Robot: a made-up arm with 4 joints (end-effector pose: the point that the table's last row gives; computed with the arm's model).
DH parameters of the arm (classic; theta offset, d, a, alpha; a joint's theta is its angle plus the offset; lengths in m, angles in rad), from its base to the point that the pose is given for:
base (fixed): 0 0.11 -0.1 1.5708
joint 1: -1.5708 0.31 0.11 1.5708
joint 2: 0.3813 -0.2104 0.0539 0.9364
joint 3: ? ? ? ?
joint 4: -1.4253 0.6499 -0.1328 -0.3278
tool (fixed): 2.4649 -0.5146 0 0
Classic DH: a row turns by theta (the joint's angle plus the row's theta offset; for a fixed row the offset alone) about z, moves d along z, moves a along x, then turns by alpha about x.
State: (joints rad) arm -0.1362 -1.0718 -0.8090 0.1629
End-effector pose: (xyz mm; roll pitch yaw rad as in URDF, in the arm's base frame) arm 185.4 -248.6 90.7 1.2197 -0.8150 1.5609
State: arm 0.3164 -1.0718 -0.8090 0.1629
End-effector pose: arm 165.1 -248.6 217.4 0.6006 -0.7174 1.9979
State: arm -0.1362 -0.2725 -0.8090 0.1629
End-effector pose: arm 174.1 -174.3 8.2 1.2534 -0.0241 1.6606
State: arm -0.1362 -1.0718 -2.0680 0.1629
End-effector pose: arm 17.1 -374.6 75.7 -0.7803 -1.1489 2.5908
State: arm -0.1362 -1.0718 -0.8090 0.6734
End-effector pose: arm 181.7 -295.4 -5.7 0.4962 -1.1148 2.2946
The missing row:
joint 3: -0.0954 0.1005 0.2352 2.2354
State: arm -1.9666 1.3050 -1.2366 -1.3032
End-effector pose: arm -670.5 -224.5 -74.7 2.7980 0.5378 -2.4207
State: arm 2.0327 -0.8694 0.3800 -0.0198
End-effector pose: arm -79.8 -81.4 453.2 0.0051 0.2027 1.2961
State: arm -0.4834 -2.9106 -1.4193 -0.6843
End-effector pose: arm 67.8 -605.9 -126.3 -2.9808 -0.2062 -0.8297
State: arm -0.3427 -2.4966 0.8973 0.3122
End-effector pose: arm 164.1 -193.5 75.4 0.2438 -1.5020 -2.5096
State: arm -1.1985 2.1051 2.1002 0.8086
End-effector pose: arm -0.4 -325.1 -48.3 -0.9194 -0.3968 -1.8022
